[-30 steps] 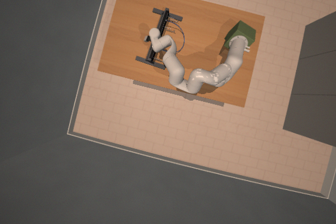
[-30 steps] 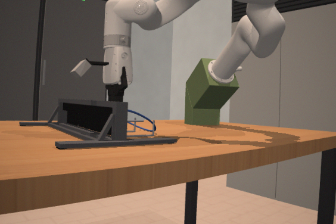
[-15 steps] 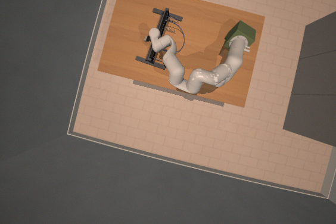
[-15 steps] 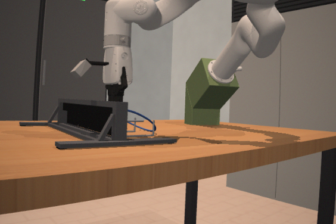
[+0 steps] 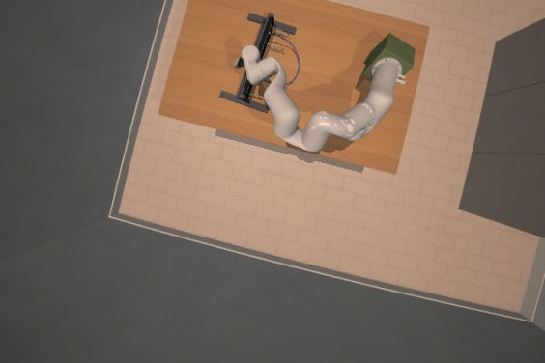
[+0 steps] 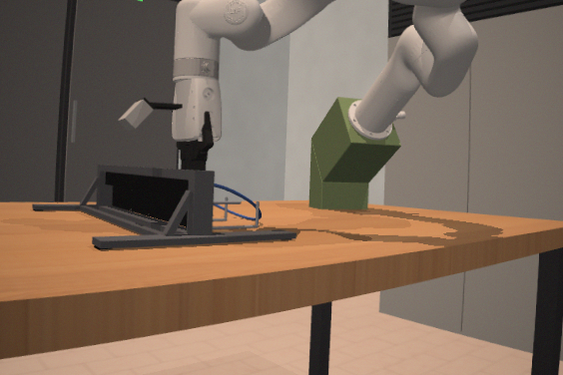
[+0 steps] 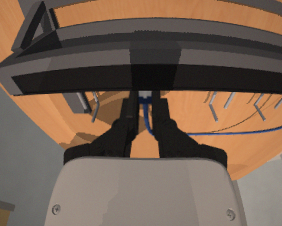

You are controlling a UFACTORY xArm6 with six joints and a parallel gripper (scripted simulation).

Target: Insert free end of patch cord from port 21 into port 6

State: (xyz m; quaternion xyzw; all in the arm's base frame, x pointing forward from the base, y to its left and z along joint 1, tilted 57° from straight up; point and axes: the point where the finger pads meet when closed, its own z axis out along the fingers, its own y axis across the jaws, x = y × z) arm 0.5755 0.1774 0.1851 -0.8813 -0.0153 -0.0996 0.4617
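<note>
Now: hand 20 mm short of the plug and 10 mm above it.
</note>
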